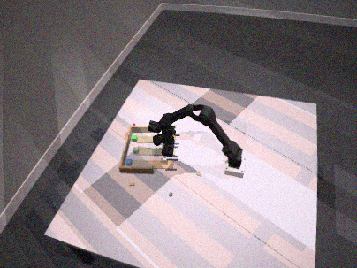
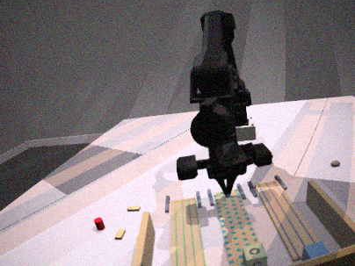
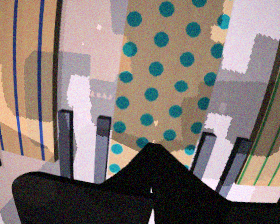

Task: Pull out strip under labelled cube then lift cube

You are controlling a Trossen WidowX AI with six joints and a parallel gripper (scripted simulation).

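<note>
Right now the dotted strip is 9 cm ahead of my gripper tip and 3 cm to the left of it. From my gripper tip the other things lie so: cube 20 cm ahead, 7 cm to the left, 1 cm above.
</note>
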